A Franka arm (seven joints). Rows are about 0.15 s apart.
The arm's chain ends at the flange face. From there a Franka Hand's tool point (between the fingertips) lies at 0.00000 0.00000 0.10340 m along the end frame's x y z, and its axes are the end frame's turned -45 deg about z.
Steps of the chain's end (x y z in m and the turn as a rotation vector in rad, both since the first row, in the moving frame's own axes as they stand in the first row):
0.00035, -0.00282, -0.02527, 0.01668, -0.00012, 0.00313
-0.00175, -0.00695, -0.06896, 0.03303, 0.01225, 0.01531
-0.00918, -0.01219, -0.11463, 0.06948, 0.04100, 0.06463
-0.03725, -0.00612, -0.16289, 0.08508, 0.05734, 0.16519
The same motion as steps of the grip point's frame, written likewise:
0.00345, -0.00297, -0.02528, 0.01188, 0.01171, 0.00313
0.00700, -0.00765, -0.06902, 0.01469, 0.03202, 0.01531
0.01026, -0.01693, -0.11497, 0.02014, 0.07812, 0.06463
-0.01150, -0.03183, -0.16343, 0.01962, 0.10071, 0.16519

